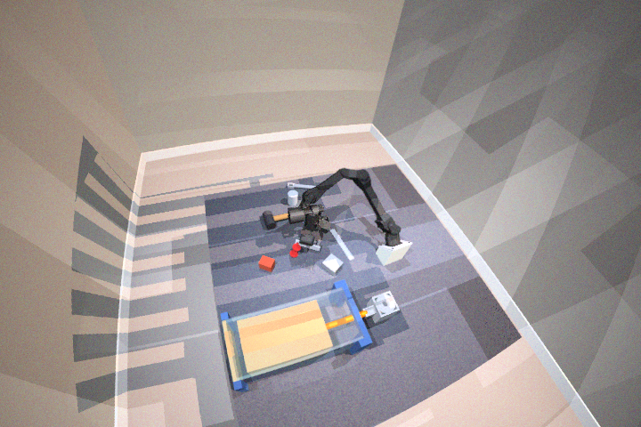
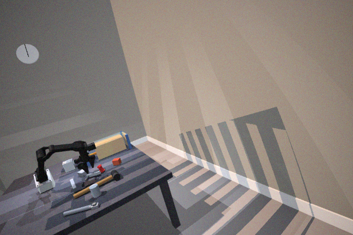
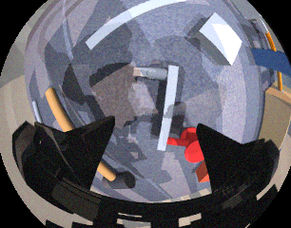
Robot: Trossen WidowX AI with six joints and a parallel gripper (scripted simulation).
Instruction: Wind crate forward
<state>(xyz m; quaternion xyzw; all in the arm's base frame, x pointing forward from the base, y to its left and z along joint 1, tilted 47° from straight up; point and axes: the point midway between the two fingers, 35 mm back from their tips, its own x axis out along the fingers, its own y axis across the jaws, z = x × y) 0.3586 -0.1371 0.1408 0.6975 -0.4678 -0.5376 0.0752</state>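
Right now the winch handle is 3 cm ahead of my gripper tip, 1 cm to the left of it and 4 cm below it. From my gripper tip the other things lie so: flat bar 16 cm behind, 6 cm to the left, 6 cm below; then red knob 7 cm ahead, 2 cm to the left, 3 cm below; then grey block 6 cm behind, 15 cm to the left, 5 cm below.
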